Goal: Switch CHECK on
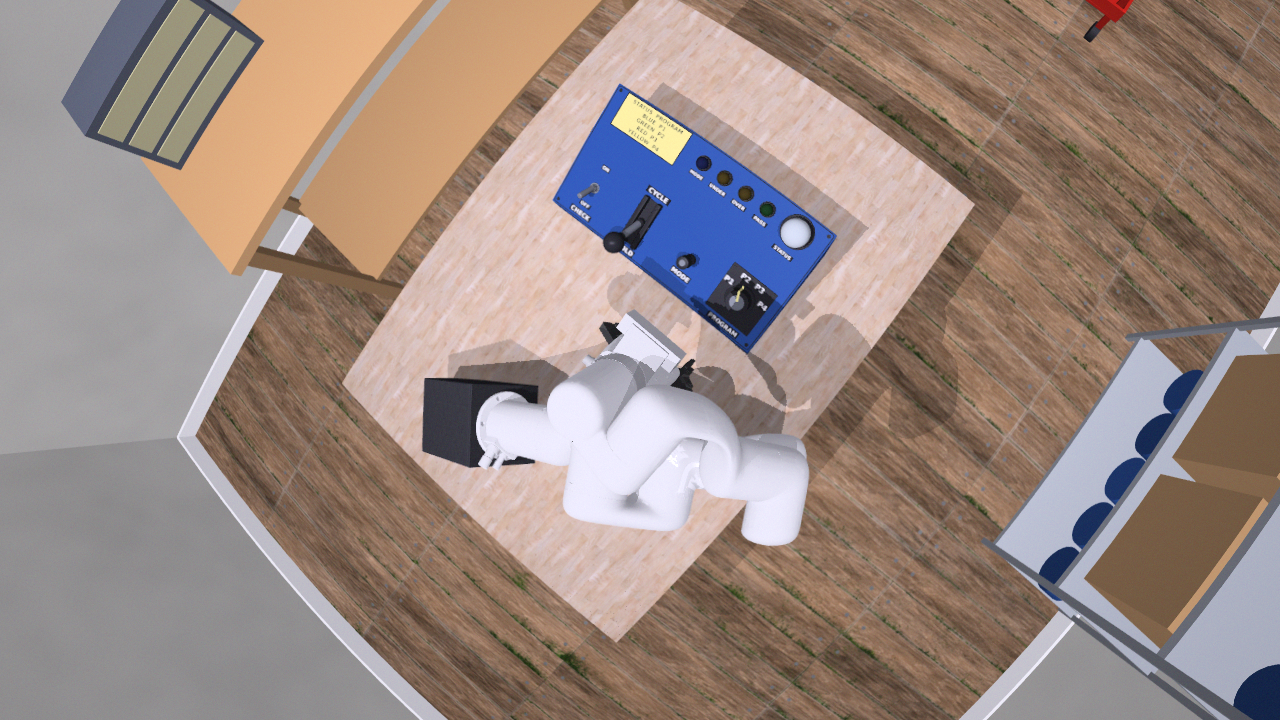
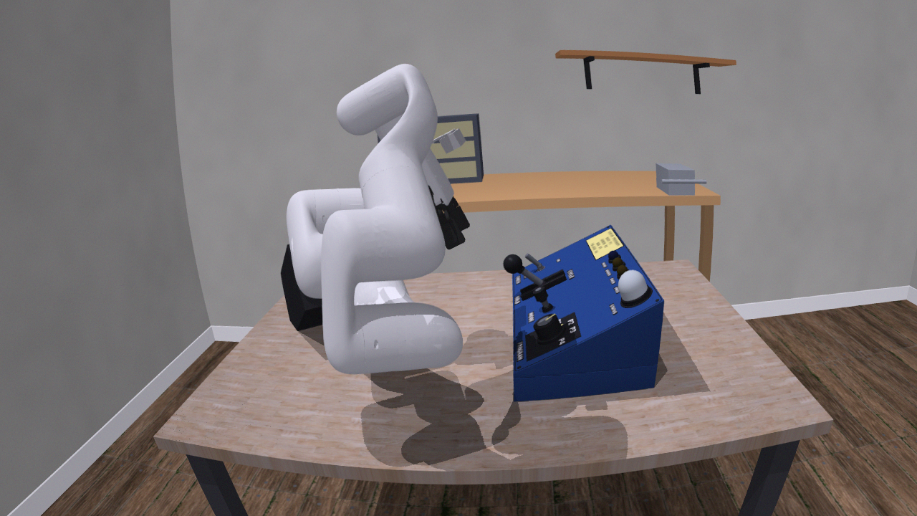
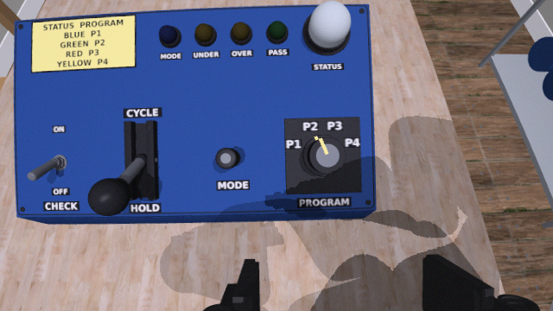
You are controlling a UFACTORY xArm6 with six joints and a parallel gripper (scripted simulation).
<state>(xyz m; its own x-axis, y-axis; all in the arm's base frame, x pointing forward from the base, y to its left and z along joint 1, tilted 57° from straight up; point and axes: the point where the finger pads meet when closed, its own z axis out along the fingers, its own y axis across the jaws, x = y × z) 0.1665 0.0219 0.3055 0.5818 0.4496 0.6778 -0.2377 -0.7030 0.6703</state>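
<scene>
Right now my hand is 22 cm short of the grey check toggle, 28 cm to the right of it and 17 cm above it. The rest, counted from my hand: hold lever 17 cm ahead, 17 cm to the left, 15 cm below; then mode button 16 cm ahead, 5 cm to the left, 16 cm below; then program dial 14 cm ahead, 6 cm to the right, 16 cm below.
</scene>
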